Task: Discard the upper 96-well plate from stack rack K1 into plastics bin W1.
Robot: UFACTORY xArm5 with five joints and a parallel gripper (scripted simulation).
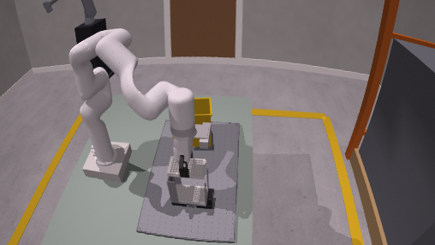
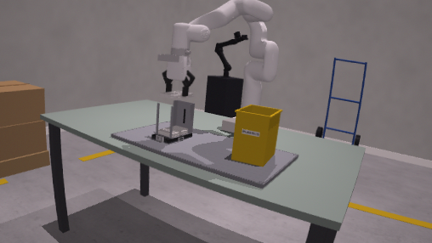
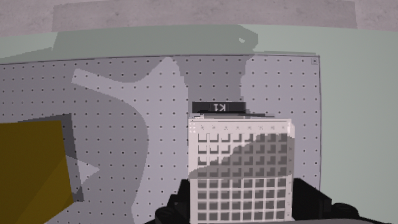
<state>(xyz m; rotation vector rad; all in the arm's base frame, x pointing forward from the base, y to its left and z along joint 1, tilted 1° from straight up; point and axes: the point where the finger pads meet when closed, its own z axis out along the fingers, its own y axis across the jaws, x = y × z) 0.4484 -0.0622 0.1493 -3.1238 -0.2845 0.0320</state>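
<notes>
The yellow plastics bin lies 35 cm to the left of my hand, 11 cm below it and 10 cm behind it. Also, from my hand: grey back panel 11 cm below, 7 cm behind, 1 cm to the right; thin upright post 11 cm below, 7 cm ahead, 3 cm to the right.
</notes>
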